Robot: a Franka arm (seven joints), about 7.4 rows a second.
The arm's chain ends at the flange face. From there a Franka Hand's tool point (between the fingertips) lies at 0.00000 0.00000 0.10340 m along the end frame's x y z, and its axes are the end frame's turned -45 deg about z.
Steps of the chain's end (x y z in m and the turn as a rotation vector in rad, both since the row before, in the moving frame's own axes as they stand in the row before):
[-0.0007 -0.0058 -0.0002 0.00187 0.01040 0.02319]
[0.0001 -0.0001 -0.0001 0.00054 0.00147 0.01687]
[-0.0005 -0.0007 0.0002 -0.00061 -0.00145 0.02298]
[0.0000 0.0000 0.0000 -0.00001 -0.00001 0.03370]
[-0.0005 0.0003 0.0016 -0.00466 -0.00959 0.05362]
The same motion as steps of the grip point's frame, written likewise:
[0.0045 -0.0040 -0.0002 -0.00603 0.00868 0.02319]
[0.0003 0.0001 -0.0001 -0.00066 0.00142 0.01687]
[0.0000 -0.0009 0.0002 0.00059 -0.00146 0.02298]
[0.0000 0.0000 0.0000 0.00000 -0.00001 0.03370]
[-0.0016 -0.0005 0.0016 0.00349 -0.01008 0.05362]

